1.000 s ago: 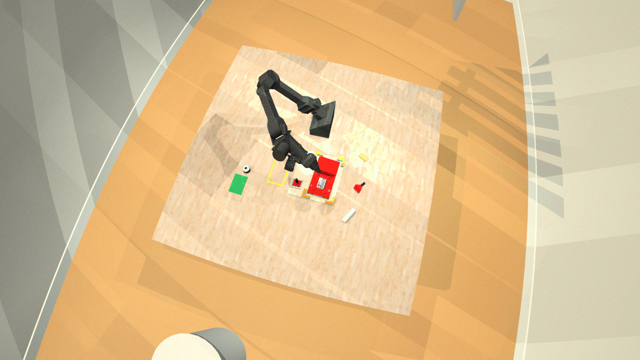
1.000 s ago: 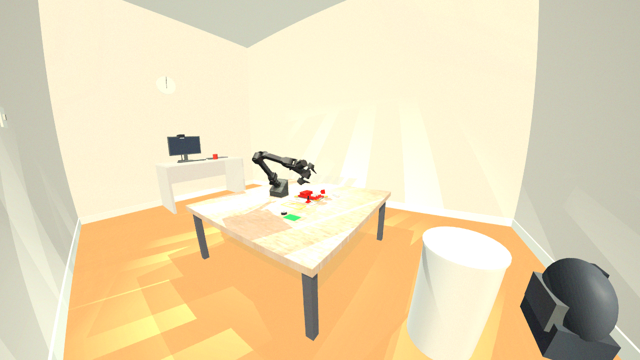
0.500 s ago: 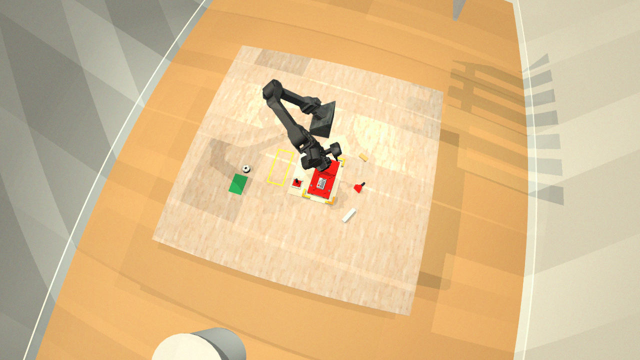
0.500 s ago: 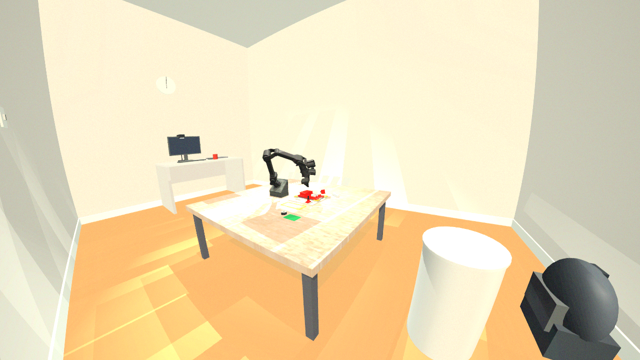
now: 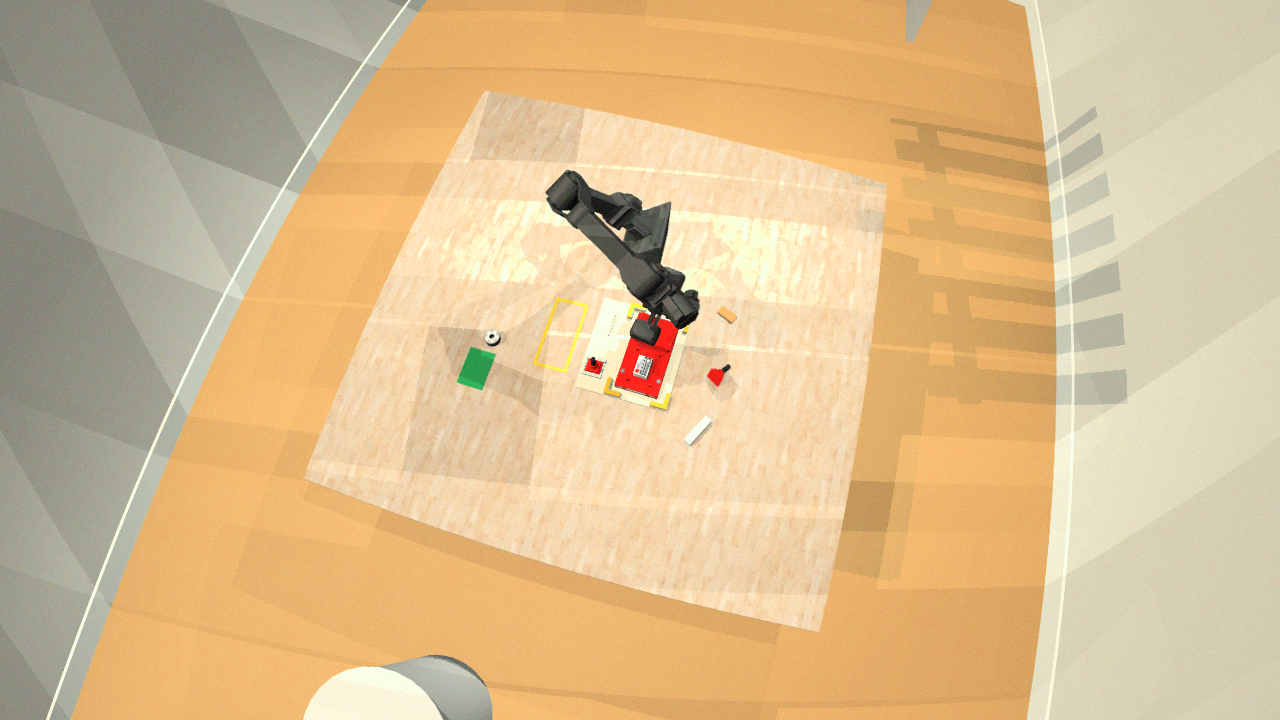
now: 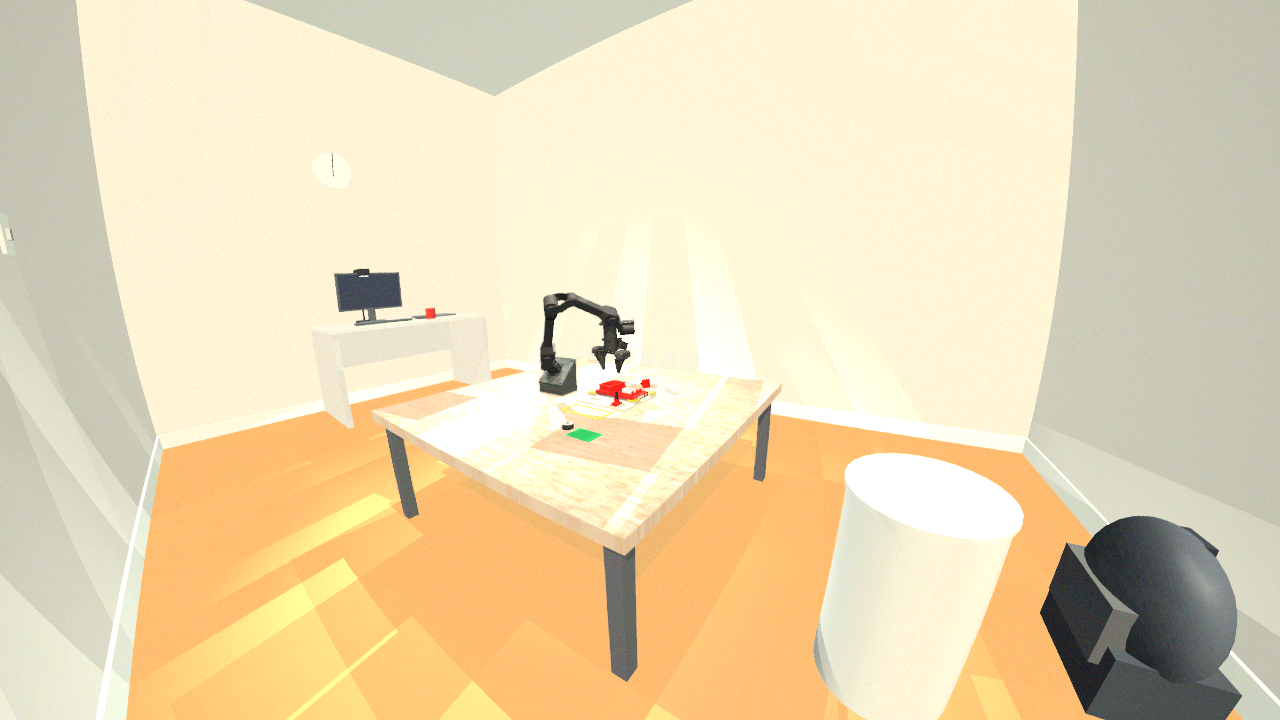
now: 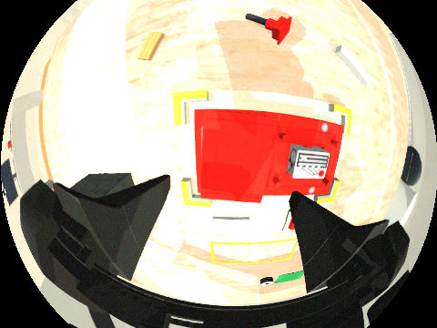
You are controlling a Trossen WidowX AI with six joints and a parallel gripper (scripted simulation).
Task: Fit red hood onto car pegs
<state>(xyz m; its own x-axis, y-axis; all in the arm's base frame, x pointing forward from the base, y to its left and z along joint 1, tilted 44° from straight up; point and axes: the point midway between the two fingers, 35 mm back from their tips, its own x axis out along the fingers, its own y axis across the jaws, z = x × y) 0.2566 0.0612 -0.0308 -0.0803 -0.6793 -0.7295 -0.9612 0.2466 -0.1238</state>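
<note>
Right now the red hood is 60 mm below my gripper tip. From my gripper tip the other things lie so: white bar: 230 mm ahead, 130 mm to the left, 90 mm below; white-labelled block: 100 mm ahead, 10 mm to the right, 80 mm below; orange block: 90 mm behind, 170 mm to the left, 100 mm below.
</note>
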